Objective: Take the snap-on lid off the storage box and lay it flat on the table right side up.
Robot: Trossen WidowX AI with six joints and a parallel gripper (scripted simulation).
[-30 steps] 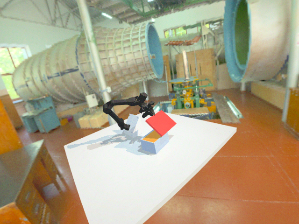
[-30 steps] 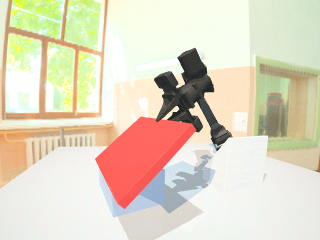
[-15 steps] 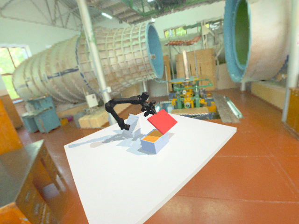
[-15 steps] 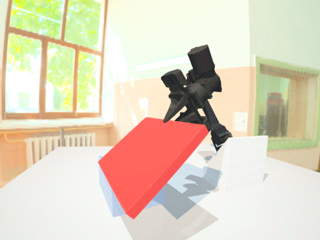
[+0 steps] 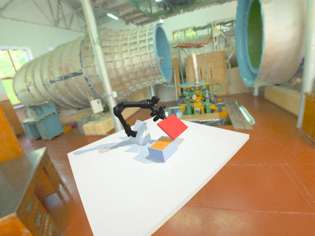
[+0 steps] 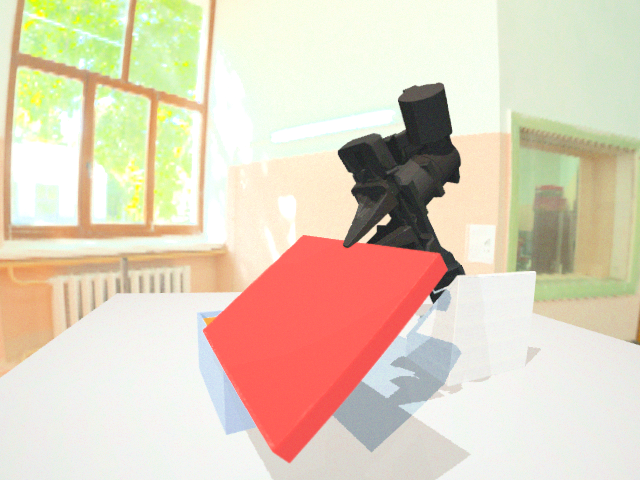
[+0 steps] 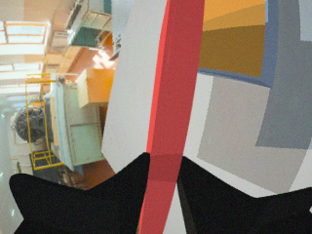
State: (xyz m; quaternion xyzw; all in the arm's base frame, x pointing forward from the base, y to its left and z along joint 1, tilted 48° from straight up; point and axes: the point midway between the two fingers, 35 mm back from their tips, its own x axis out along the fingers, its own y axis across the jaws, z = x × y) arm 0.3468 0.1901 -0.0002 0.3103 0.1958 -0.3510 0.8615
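Now: the red lid 6 cm ahead of my gripper tip, 5 cm below it and 1 cm to the left of it. From my gripper tip the other things lie so: storage box: 18 cm below, 16 cm to the right, 7 cm ahead.
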